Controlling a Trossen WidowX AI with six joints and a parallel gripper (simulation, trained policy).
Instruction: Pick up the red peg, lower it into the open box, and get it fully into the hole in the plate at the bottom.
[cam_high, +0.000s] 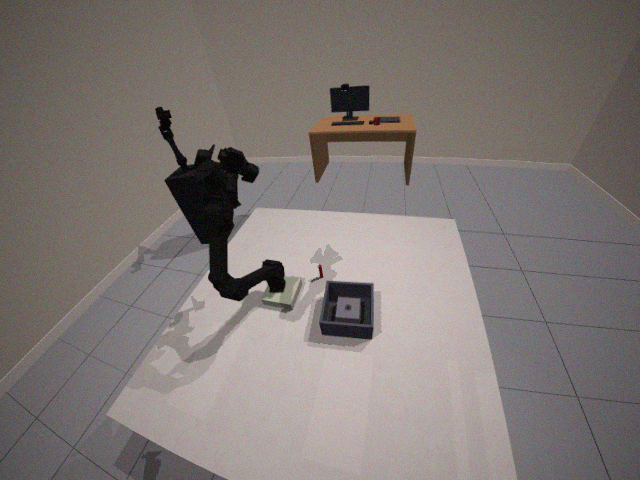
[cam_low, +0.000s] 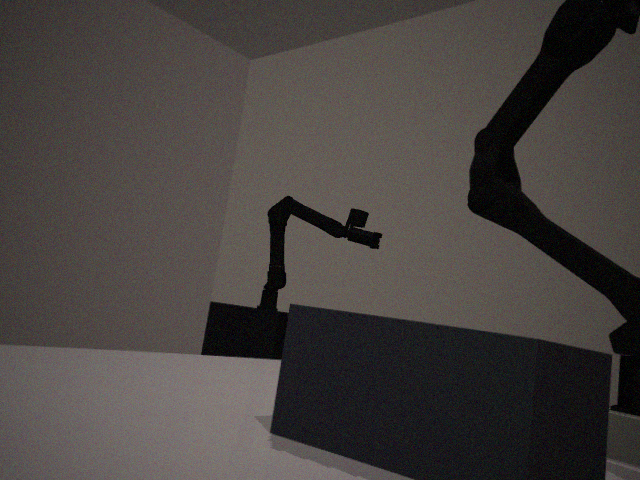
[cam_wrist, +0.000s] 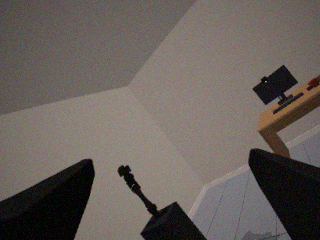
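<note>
Right now my gripper tip is 25 cm short of the red peg, 4 cm to the left of it and 58 cm above it. Round my gripper tip: dark box 36 cm ahead, 24 cm to the right, 59 cm below.
</note>
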